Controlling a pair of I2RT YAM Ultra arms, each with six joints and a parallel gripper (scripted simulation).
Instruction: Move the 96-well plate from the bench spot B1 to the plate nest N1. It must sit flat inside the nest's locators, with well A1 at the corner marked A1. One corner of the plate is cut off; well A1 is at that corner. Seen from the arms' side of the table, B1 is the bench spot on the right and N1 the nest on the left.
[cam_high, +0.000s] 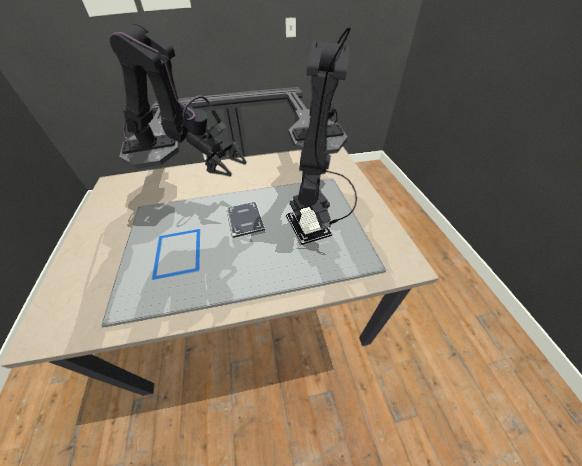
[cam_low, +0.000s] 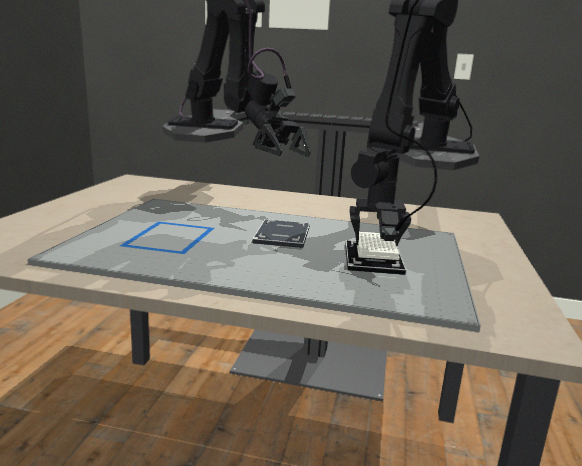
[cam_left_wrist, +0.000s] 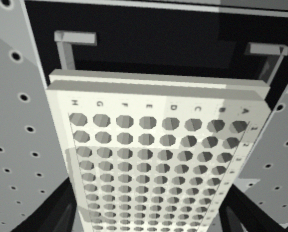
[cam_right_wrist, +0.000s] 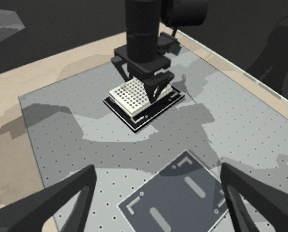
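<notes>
Now: the black plate nest 30 mm below my left hand and 10 mm ahead of it. Round my left hand: white 96-well plate: 10 mm below.
</notes>
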